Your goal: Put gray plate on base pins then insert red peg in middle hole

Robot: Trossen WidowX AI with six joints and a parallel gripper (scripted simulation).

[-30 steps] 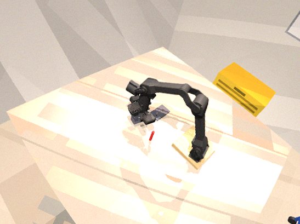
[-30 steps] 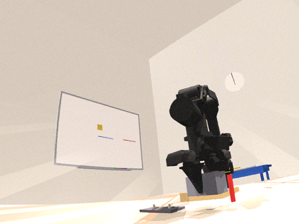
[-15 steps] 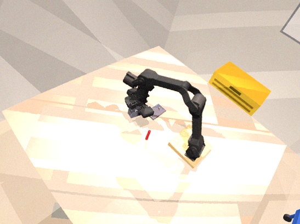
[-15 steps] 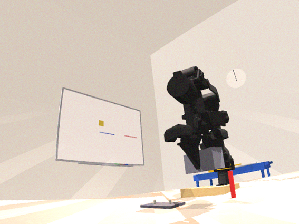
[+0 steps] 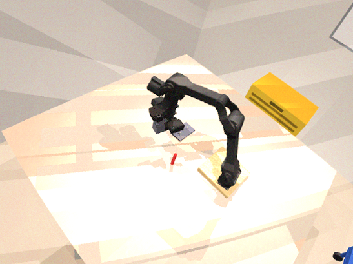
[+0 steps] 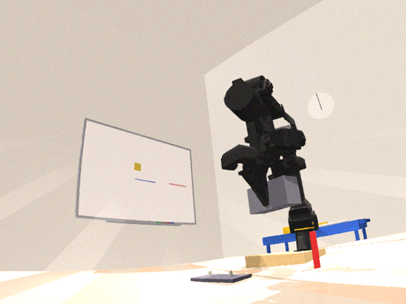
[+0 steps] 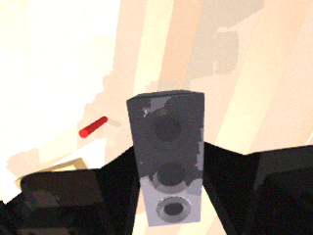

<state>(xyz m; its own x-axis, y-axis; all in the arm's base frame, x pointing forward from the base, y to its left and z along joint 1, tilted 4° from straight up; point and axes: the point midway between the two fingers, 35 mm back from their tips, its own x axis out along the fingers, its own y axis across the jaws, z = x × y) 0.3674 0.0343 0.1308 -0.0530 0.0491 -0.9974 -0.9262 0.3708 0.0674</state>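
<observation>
My gripper tip is 160 mm to the left of the dark base, 130 mm above it and 40 mm past it. Also, from my gripper tip: gray plate (30 mm above); then red peg (110 mm behind, 100 mm below, 40 mm to the left).
</observation>
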